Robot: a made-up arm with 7 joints.
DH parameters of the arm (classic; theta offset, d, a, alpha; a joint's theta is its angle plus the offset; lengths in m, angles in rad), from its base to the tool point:
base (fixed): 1.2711 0 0.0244 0
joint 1: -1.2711 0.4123 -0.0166 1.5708
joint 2: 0 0.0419 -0.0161 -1.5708
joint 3: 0 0.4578 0.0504 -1.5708
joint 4: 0 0.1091 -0.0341 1.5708
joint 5: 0 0.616 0.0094 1.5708
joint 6: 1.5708 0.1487 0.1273 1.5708
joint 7: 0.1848 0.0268 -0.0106 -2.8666
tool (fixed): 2.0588 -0.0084 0 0
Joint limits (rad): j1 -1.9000..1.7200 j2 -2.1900..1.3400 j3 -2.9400..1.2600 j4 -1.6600..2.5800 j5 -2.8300..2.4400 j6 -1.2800..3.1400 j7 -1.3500..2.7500
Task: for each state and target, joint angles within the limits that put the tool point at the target. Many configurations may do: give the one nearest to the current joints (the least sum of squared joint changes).
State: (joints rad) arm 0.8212 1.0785 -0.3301 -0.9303 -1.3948 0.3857 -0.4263
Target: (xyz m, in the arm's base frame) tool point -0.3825 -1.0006 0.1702
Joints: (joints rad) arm 1.2643 1.3098 -0.0674 -0.5778 -1.3414 0.3320 -0.4278
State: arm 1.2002 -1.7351 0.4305 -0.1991 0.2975 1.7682 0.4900
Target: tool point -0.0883 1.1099 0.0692
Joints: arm 1.7200 -1.8344 0.4515 0.1134 0.2450 1.1888 0.5126
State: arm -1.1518 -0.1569 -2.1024 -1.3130 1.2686 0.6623 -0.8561
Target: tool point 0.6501 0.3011 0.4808
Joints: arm -0.4459 -0.7766 -2.1638 -1.6600 0.6096 1.1151 -0.8393
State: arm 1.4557 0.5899 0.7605 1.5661 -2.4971 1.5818 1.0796
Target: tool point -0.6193 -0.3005 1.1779
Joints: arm 1.5079 0.6707 0.8132 1.0913 -2.3632 1.4022 1.0786
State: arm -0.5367 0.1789 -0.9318 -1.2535 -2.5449 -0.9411 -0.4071
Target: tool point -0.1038 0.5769 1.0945
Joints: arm -0.3812 -0.1235 -0.7301 -0.9634 -2.4598 -1.0238 -0.3974
